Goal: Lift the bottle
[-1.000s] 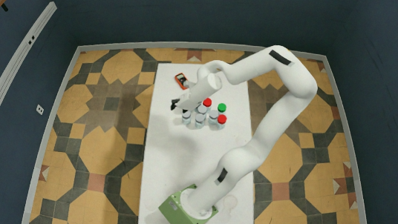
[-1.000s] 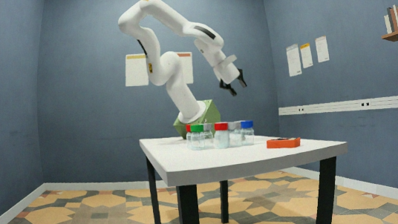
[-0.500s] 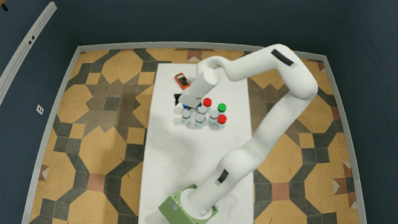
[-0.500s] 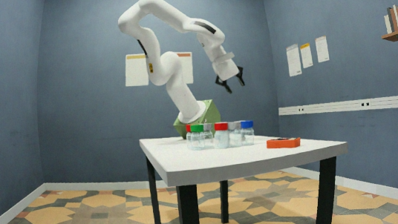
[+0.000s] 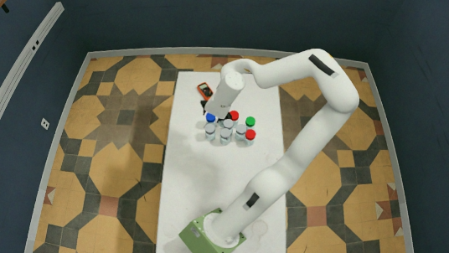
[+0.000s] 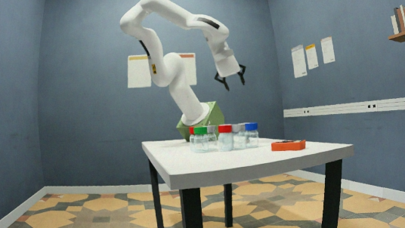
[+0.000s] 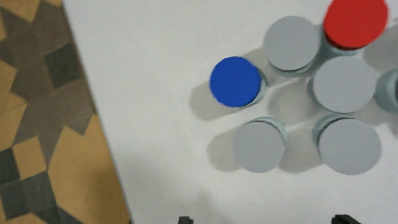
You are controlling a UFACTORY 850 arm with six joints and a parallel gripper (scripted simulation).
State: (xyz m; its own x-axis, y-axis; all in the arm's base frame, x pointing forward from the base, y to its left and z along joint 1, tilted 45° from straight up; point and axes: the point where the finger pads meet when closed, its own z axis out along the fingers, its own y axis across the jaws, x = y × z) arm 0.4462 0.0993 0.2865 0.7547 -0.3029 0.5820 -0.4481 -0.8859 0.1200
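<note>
My hand is 1 cm short of the green-capped bottle, 22 cm to the left of it and 23 cm above it. The rest, counted from my hand: blue-capped bottle (10 cm ahead, 2 cm to the right, 23 cm below); then orange multimeter (34 cm ahead, 5 cm to the right, 27 cm below).
</note>
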